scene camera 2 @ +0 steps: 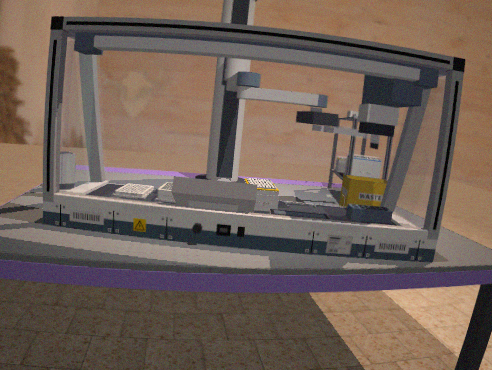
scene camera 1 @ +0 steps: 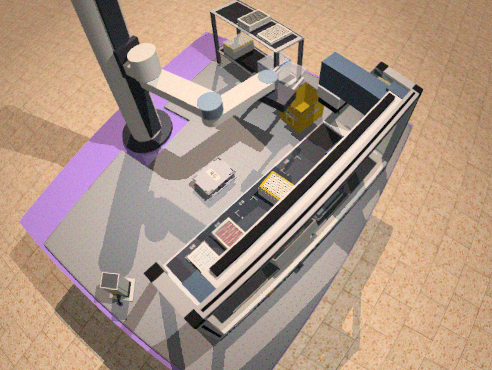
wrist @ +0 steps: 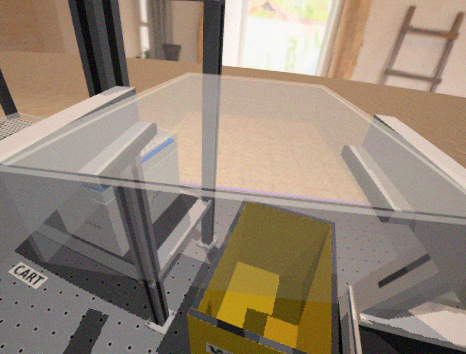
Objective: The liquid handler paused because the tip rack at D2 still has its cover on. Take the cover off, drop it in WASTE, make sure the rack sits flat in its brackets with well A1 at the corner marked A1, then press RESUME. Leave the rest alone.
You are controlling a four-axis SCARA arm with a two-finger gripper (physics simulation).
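Places are measured from the arm's base along level axes (x up, y back, z right), in centimetres.
Pixels of known places: gripper, fingertip midpoint: (scene camera 1: 290, 73) (wrist: 251, 121); arm's base at its link origin: (scene camera 1: 147, 131).
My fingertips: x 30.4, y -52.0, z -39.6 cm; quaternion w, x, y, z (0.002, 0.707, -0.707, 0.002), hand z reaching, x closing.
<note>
Ahead of a thing's pixels: the offset from my fingertips to its top centre. "spot": to the spot under its first point.
My gripper (wrist: 251, 121) is shut on the clear cover {dz +0.9, dx +1.7, dy +0.0 cm} (wrist: 255, 90) (scene camera 1: 292, 72), its pale fingers at the cover's two sides. The cover hangs level, high near the cart and the bin. The yellow WASTE bin {dz -4.6, dx -15.6, dy -4.5 cm} (scene camera 1: 301, 119) (scene camera 2: 364, 186) (wrist: 317, 285) stands below; in the wrist view it shows through and under the cover's near edge. The tip rack (scene camera 1: 276, 186) (scene camera 2: 265, 198) with a yellow-edged top sits on the deck, uncovered. Its A1 corner and exact seating cannot be made out. The front panel (scene camera 2: 210, 230) has a round knob and small dark parts; no RESUME label is readable.
The cart {spot: dz -13.8, dx -6.4, dy +49.5 cm} (scene camera 1: 215, 31) (wrist: 211, 150) with racks and boxes stands beside the bin. A white box marked RG {dz +43.6, dx -23.5, dy +7.8 cm} (scene camera 1: 214, 177) lies on the bench. A red-striped plate {dz +61.1, dx -20.8, dy -14.2 cm} (scene camera 1: 229, 233) and a white rack {dz +73.3, dx -22.5, dy -12.0 cm} (scene camera 1: 204, 256) sit on the deck. The machine's top beam {spot: dz +48.4, dx +19.7, dy -40.3 cm} (scene camera 2: 250, 31) spans the deck.
</note>
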